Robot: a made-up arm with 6 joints.
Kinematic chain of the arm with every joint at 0, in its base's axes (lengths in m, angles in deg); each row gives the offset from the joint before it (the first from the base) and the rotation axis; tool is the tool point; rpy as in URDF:
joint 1: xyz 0 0 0.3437 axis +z
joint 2: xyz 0 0 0 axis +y
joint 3: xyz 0.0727 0 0.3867 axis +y
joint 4: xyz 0.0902 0 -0.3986 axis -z
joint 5: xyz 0 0 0 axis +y
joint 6: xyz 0.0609 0 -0.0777 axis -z
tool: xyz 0 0 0 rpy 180 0 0
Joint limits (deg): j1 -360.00..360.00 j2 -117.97..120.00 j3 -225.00..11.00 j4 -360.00..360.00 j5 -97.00..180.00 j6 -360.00..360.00
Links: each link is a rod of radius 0.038 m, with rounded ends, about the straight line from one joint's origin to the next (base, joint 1, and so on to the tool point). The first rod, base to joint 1, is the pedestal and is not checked.
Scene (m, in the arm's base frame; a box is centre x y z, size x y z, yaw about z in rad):
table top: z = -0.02
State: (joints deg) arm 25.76 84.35 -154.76 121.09 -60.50 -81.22
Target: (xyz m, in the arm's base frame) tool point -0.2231 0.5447 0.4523
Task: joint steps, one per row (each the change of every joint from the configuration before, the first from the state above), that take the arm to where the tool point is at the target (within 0.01 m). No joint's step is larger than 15 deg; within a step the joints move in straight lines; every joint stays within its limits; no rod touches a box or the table.
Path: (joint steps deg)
1: 13.04 -6.99 8.83 3.20 -3.58 0.00
2: 13.04 -6.98 8.82 3.20 -3.57 0.00
3: 13.04 -6.99 8.83 3.20 -3.58 0.00
4: 13.04 -6.99 8.83 3.20 -3.58 0.00
5: 13.04 -6.98 8.82 3.20 -3.57 0.00
6: 13.04 -6.99 8.83 3.20 -3.58 0.00
7: 13.04 -6.99 8.83 3.20 -3.58 0.00

